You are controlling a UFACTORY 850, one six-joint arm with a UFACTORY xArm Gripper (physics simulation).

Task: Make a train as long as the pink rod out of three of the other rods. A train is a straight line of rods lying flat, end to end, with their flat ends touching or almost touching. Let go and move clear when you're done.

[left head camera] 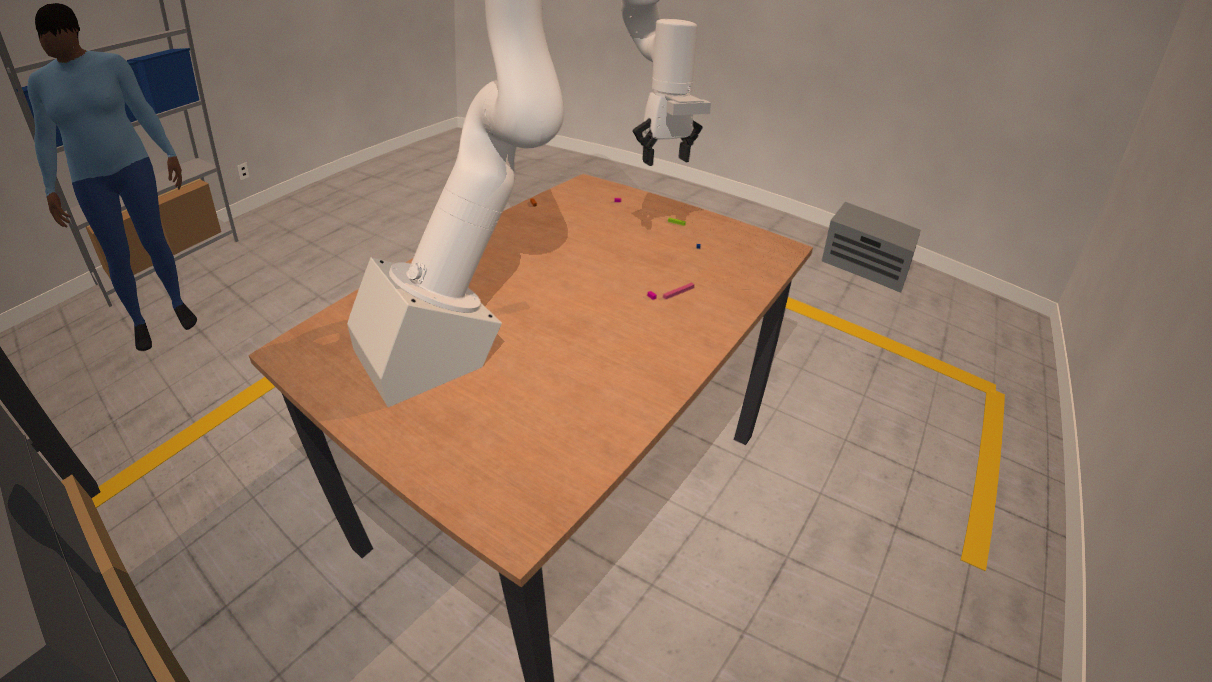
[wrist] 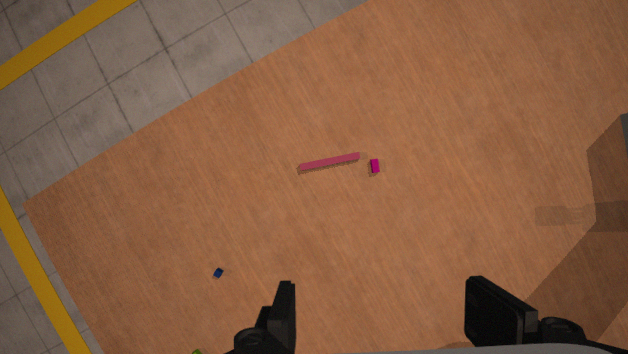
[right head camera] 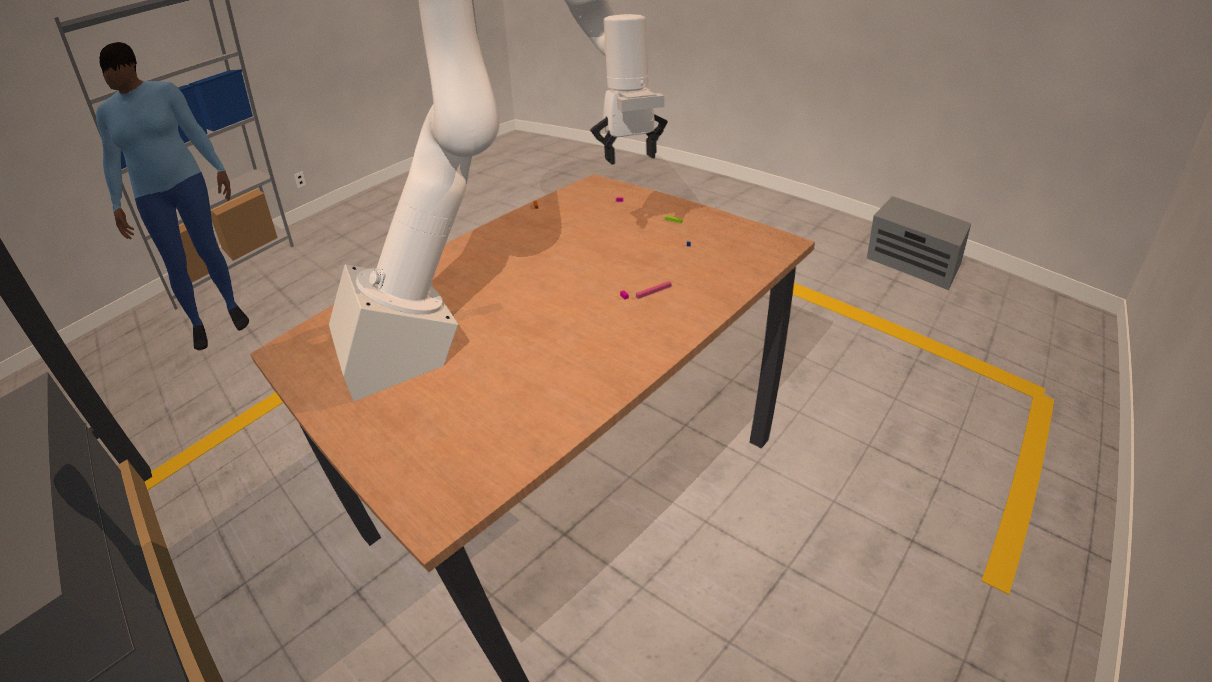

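Observation:
The long pink rod (left head camera: 678,290) (right head camera: 653,290) (wrist: 329,161) lies flat on the table. A short magenta rod (left head camera: 651,295) (right head camera: 623,295) (wrist: 375,166) lies near one end of it, apart and turned across its line. A small dark blue rod (left head camera: 698,245) (right head camera: 688,244) (wrist: 218,273) lies farther back. A green rod (left head camera: 676,221) (right head camera: 672,219) (wrist: 197,352) lies behind it, cut off in the wrist view. Another magenta rod (left head camera: 617,200) (right head camera: 619,199) and an orange rod (left head camera: 533,201) (right head camera: 535,204) lie at the back. My gripper (left head camera: 667,159) (right head camera: 630,158) (wrist: 381,308) is open and empty, high above the table.
The wooden table (left head camera: 542,441) (right head camera: 508,424) (wrist: 450,100) carries my arm's base (left head camera: 423,347) (right head camera: 394,343). A grey cabinet (left head camera: 871,245) (right head camera: 918,241) stands on the floor beyond the table. A person (left head camera: 105,152) (right head camera: 161,169) stands beyond its left side by a shelf rack.

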